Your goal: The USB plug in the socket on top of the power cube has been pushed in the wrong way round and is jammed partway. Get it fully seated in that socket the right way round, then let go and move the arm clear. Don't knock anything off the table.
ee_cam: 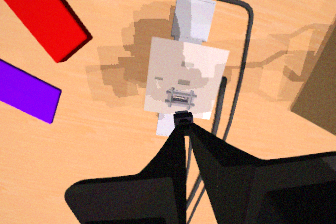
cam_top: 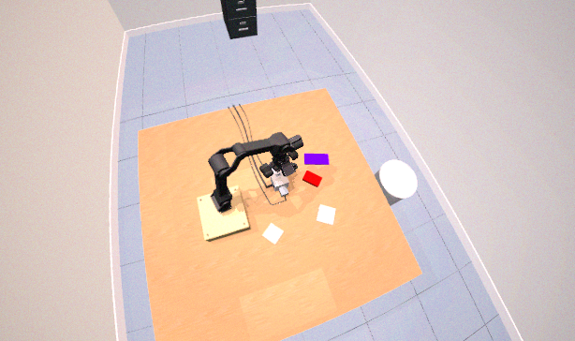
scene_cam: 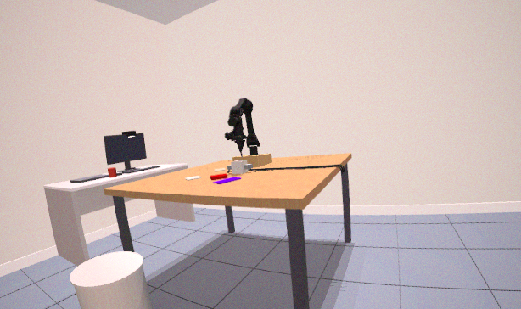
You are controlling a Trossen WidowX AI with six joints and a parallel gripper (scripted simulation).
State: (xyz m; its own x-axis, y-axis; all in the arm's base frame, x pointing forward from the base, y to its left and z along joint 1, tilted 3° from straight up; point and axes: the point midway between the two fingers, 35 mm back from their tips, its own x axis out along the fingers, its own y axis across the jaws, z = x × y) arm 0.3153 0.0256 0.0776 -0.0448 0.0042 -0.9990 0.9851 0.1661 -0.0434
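My gripper tip is now 2 cm above the dark USB plug. Also, from my gripper tip: metal socket (7 cm below); then purple block (26 cm ahead, 1 cm to the left, 13 cm below); then red block (17 cm ahead, 9 cm to the right, 13 cm below).
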